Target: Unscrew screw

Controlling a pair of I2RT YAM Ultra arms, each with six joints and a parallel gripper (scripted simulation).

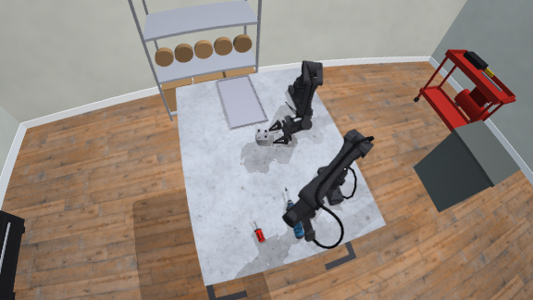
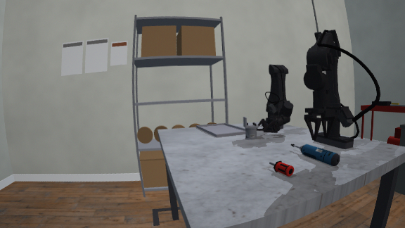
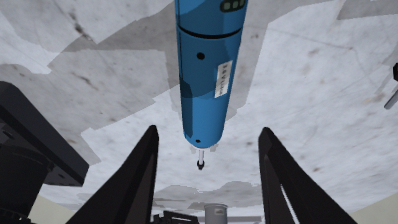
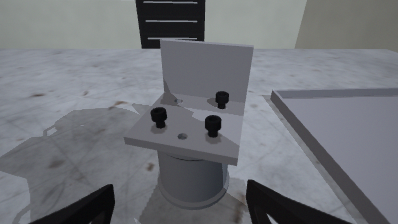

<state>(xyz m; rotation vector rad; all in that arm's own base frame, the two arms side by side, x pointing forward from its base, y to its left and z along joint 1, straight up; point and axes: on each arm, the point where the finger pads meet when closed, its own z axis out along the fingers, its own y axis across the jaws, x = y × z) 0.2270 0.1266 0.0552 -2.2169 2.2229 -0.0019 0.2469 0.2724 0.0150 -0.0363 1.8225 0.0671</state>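
Right now my right hand is 50 mm short of the joint module and 10 mm above it. Also, from my right hand: screw 10 mm behind, 300 mm to the left, 20 mm below; then grey bracket 50 mm ahead, 30 mm above; then bit 10 mm behind, 320 mm to the left, 20 mm below.
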